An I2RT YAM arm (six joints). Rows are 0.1 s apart.
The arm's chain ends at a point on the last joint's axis. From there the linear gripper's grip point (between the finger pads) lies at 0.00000 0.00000 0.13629 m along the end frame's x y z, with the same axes.
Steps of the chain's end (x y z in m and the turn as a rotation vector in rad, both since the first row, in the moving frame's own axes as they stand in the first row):
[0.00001 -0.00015 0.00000 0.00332 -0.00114 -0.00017]
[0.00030 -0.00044 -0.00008 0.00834 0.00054 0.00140]
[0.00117 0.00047 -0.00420 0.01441 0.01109 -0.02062]
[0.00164 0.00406 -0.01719 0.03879 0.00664 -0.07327]
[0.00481 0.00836 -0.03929 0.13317 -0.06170 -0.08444]
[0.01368 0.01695 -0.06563 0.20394 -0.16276 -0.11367]
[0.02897 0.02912 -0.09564 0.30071 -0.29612 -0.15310]
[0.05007 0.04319 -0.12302 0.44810 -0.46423 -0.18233]
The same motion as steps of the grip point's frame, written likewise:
[-0.00015 -0.00060 0.00000 0.00332 -0.00114 -0.00017]
[0.00037 -0.00158 -0.00008 0.00834 0.00054 0.00140]
[0.00266 -0.00151 -0.00422 0.01441 0.01109 -0.02062]
[0.00235 -0.00125 -0.01730 0.03879 0.00664 -0.07327]
[-0.00432 -0.00935 -0.04075 0.13317 -0.06170 -0.08444]
[-0.00977 -0.00922 -0.07024 0.20394 -0.16276 -0.11367]
[-0.01313 -0.00746 -0.10758 0.30071 -0.29612 -0.15310]
[-0.01393 -0.00785 -0.15034 0.44810 -0.46423 -0.18233]

